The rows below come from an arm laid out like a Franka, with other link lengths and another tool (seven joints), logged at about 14 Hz.
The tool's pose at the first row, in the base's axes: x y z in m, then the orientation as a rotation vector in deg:
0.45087 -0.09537 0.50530 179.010 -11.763 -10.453
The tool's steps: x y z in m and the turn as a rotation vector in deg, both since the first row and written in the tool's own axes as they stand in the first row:
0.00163 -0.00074 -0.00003 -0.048 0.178 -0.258
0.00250 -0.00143 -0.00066 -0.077 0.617 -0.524
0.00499 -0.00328 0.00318 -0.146 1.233 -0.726
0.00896 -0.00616 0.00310 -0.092 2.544 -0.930
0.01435 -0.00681 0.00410 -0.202 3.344 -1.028
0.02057 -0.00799 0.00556 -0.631 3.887 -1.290
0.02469 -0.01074 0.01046 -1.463 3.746 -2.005
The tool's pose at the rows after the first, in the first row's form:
0.45257 -0.09485 0.50513 179.008 -11.352 -10.178
0.45359 -0.09428 0.50565 179.029 -10.929 -9.494
0.45584 -0.09276 0.50152 179.000 -10.599 -8.535
0.46013 -0.09043 0.50111 179.085 -10.277 -6.482
0.46541 -0.09048 0.49948 178.979 -10.100 -5.240
0.47152 -0.09012 0.49730 178.579 -9.624 -4.426
0.47536 -0.08792 0.49192 177.854 -8.400 -4.712

